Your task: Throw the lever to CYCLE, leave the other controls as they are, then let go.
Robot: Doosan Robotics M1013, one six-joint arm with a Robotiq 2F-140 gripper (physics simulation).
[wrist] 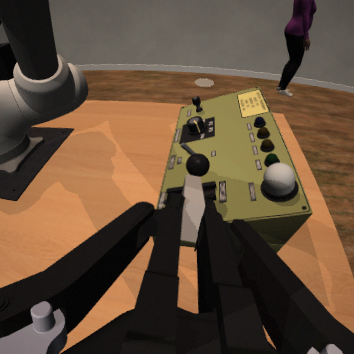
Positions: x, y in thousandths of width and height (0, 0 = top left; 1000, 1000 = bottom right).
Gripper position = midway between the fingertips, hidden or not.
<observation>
In view: the gripper (535, 532) and a control panel (710, 499).
</observation>
